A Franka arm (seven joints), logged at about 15 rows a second.
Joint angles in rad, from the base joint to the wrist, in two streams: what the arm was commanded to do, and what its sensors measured. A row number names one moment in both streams.
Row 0, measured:
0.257, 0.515, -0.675, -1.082, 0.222, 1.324, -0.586
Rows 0 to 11, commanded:
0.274, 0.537, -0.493, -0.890, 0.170, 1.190, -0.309
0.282, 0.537, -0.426, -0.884, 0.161, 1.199, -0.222
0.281, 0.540, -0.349, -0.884, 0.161, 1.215, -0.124
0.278, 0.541, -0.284, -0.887, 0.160, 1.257, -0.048
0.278, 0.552, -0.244, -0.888, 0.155, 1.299, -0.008
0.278, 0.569, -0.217, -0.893, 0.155, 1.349, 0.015
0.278, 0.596, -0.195, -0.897, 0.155, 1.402, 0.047
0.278, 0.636, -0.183, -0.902, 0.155, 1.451, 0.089
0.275, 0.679, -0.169, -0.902, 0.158, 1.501, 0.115
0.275, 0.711, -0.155, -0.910, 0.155, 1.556, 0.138
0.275, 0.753, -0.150, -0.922, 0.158, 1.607, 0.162
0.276, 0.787, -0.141, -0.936, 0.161, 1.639, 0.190
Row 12, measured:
0.296, 0.688, -0.181, -0.938, 0.164, 1.549, 0.110
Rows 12 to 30, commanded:
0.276, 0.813, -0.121, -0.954, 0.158, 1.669, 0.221
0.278, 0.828, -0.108, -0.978, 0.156, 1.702, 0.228
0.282, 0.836, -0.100, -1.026, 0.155, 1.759, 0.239
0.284, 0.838, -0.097, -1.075, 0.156, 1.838, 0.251
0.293, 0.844, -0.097, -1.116, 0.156, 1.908, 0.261
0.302, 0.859, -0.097, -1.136, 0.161, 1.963, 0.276
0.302, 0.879, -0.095, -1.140, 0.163, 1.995, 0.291
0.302, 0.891, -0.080, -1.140, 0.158, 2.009, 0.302
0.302, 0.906, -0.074, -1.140, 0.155, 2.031, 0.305
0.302, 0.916, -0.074, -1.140, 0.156, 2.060, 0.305
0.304, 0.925, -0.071, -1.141, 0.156, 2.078, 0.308
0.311, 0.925, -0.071, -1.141, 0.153, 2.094, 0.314
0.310, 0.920, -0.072, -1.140, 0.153, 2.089, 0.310
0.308, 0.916, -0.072, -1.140, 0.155, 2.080, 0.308
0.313, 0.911, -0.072, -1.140, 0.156, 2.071, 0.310
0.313, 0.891, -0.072, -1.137, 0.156, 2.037, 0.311
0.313, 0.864, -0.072, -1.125, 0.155, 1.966, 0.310
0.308, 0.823, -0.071, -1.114, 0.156, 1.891, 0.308
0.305, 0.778, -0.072, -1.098, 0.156, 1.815, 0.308
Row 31, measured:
0.313, 0.905, -0.078, -1.109, 0.164, 1.994, 0.289
